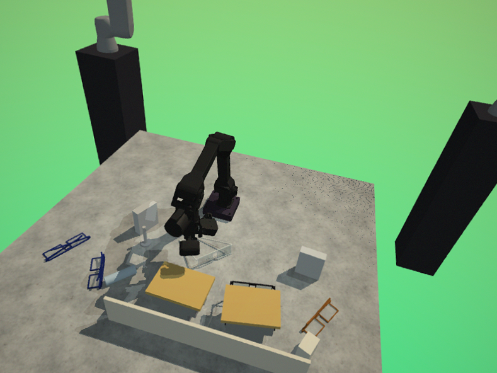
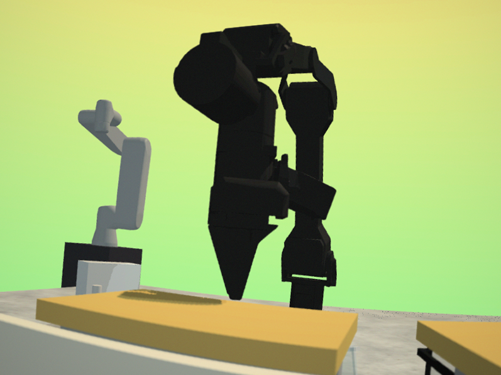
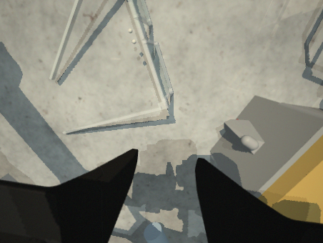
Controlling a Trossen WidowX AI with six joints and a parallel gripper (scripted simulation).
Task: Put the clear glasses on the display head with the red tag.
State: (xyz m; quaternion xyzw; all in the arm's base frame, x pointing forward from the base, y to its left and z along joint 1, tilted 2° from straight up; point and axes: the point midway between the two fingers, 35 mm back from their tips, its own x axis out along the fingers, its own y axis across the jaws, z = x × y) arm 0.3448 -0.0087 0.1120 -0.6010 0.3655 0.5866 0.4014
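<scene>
Now: gripper tip 200 mm to the left of the small post, 80 mm above it and 50 mm past it. Round my gripper tip: cream wall (250 mm ahead, 150 mm to the left, 50 mm below).
</scene>
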